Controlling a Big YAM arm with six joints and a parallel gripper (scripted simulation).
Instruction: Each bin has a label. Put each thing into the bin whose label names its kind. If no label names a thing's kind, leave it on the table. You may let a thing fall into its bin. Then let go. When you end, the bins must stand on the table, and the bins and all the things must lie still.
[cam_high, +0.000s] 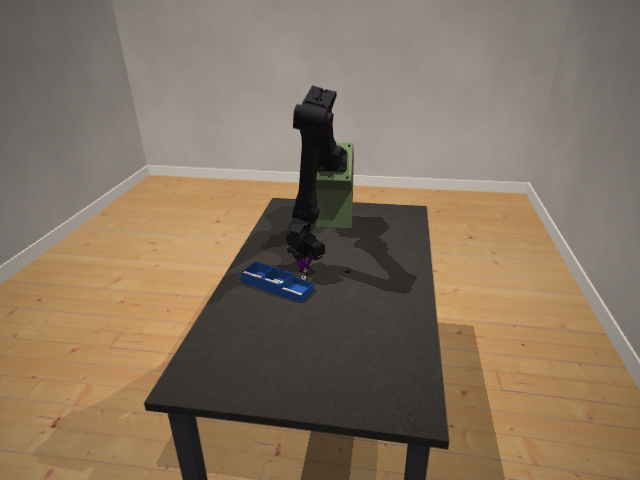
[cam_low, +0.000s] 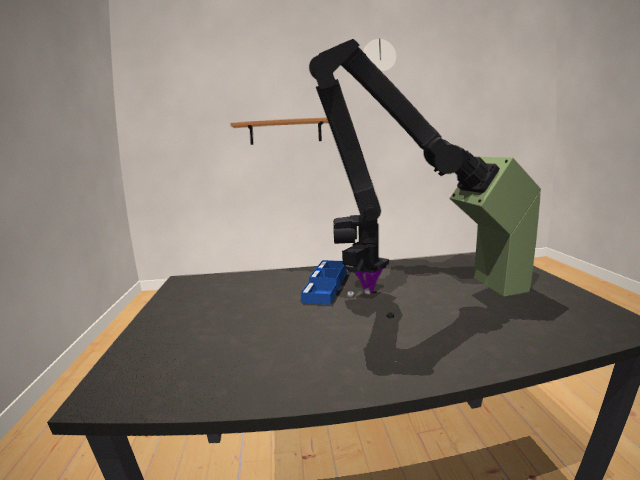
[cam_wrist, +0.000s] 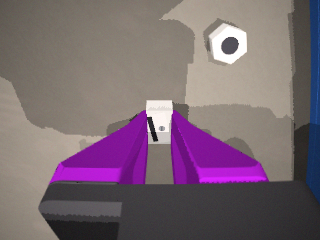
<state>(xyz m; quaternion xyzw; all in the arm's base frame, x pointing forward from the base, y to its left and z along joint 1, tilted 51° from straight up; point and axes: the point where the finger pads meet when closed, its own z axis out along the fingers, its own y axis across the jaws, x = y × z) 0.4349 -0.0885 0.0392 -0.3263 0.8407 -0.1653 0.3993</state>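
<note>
Right now my hand is 6 cm short of the grey nut, 1 cm to the right of it and 1 cm above it. From my hand the other things lie so: red battery (7 cm ahead, 15 cm to the right); cream domino (10 cm ahead, 8 cm to the right); dark hex nut (17 cm to the left, 1 cm below).
</note>
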